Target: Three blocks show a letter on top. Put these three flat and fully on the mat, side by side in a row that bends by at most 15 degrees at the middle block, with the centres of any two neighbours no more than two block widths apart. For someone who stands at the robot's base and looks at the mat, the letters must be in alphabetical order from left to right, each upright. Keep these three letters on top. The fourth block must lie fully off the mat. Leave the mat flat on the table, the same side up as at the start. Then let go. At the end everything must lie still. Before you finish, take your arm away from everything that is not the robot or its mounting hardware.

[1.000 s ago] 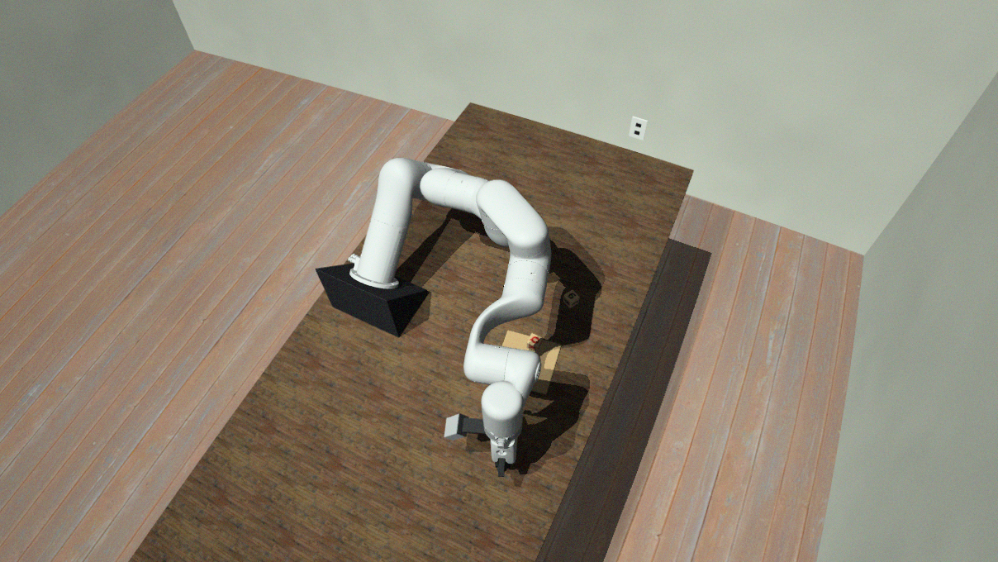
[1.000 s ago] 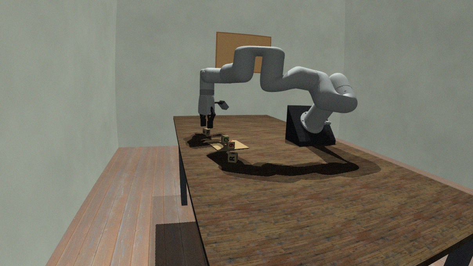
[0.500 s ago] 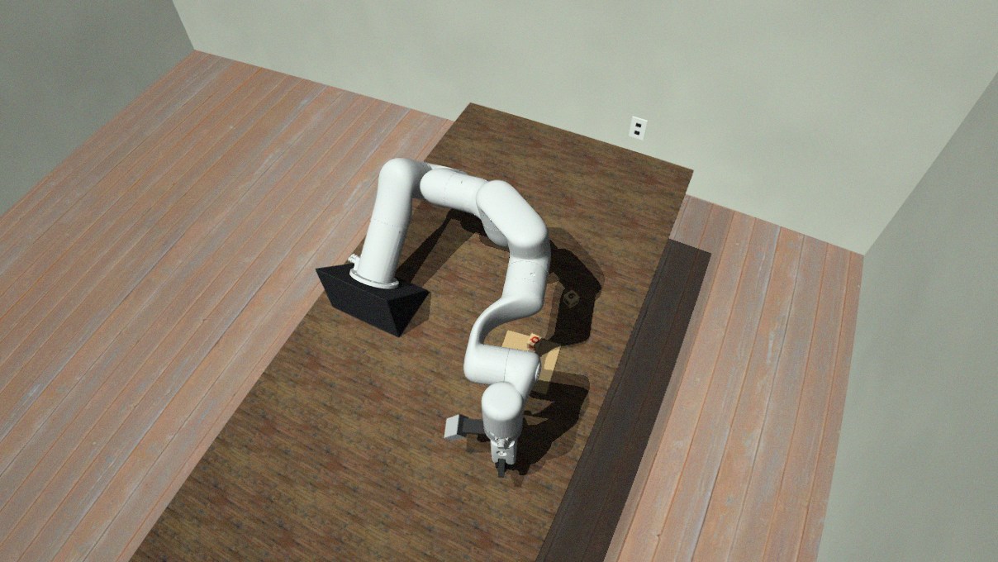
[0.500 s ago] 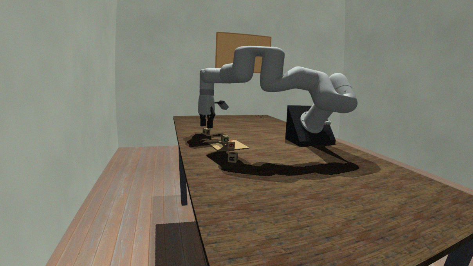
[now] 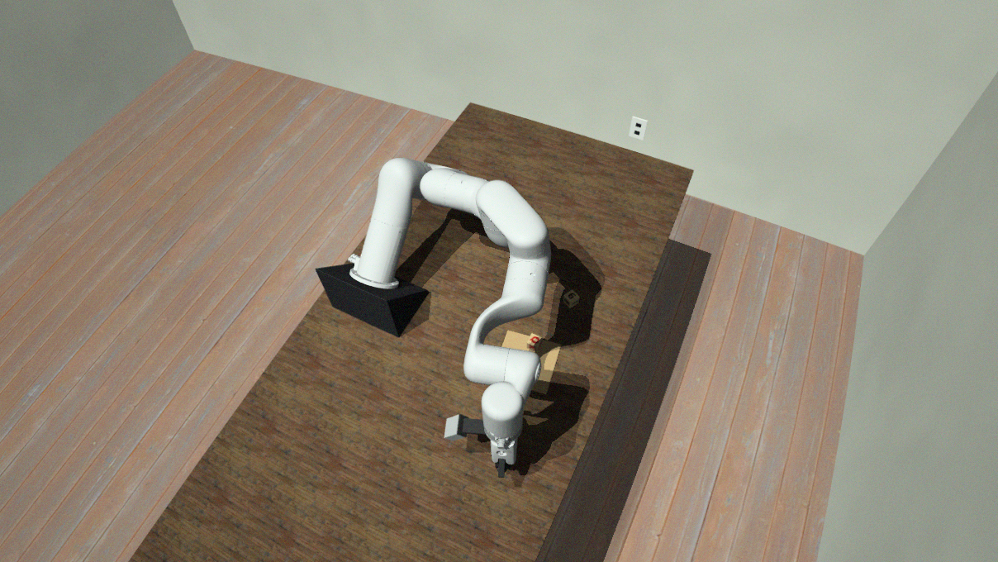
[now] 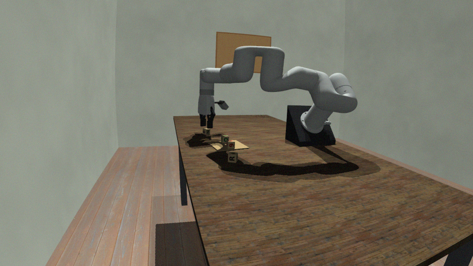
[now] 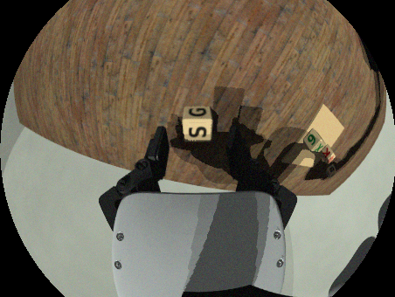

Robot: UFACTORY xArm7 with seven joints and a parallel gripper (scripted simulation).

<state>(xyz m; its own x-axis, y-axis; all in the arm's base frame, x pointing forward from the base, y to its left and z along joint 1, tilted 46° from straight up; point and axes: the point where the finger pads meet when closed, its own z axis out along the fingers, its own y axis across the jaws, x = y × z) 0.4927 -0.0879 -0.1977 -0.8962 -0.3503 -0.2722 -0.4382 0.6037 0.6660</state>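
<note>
Right now the S block is 40 mm below my hand. Also, from my hand: red-marked block (280 mm to the left, 80 mm behind, 30 mm below); then tan mat (240 mm to the left, 70 mm behind, 50 mm below).
</note>
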